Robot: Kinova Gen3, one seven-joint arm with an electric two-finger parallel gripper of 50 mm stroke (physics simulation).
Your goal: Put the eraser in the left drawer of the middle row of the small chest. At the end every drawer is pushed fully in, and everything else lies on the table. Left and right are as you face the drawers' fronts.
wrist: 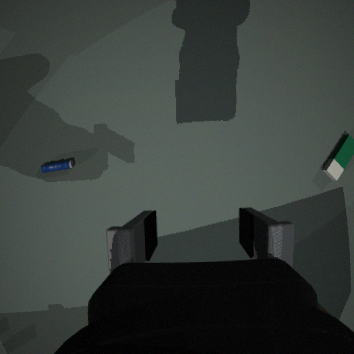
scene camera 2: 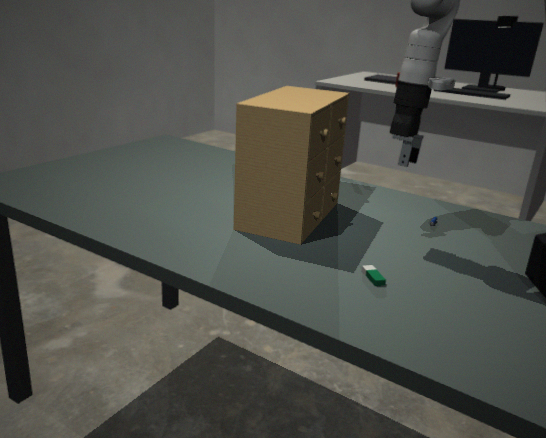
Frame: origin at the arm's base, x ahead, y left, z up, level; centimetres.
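Seen in the pictures: gripper, fingertip midpoint: [wrist: 197, 226] [scene camera 2: 407, 163].
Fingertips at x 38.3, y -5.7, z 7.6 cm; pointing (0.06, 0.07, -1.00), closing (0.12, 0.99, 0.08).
Note:
Offsets run from my fingertips to a thing's top centre. "spot": to the spot under its first point. Level surfaces: height alone.
A green and white eraser {dx -1.4, dy +22.8, dz -17.8 cm} [scene camera 2: 374, 276] [wrist: 342, 154] lies flat on the table {dz -19.1 cm} [scene camera 2: 165, 210], in front of the chest; it is cut by the right edge of the wrist view. The wooden small chest {dx +28.4, dy +1.6, dz +11.9 cm} [scene camera 2: 272, 170] stands upright, and its drawers look pushed in. The left drawer of the middle row {spot: dx +18.8, dy +9.6, dz -3.9 cm} [scene camera 2: 315, 175] has a round knob and is in the column nearer this camera. My gripper [scene camera 2: 409, 163] [wrist: 197, 226] is open and empty, high above the table, out from the drawer fronts and apart from chest and eraser.
A small blue battery {dx -5.9, dy -15.4, dz -18.1 cm} [scene camera 2: 433, 221] [wrist: 57, 166] lies on the table. A black object [scene camera 2: 539, 265] stands at the right edge of the scene view. A white desk [scene camera 2: 345, 81] with a monitor [scene camera 2: 492, 47] stands behind the table.

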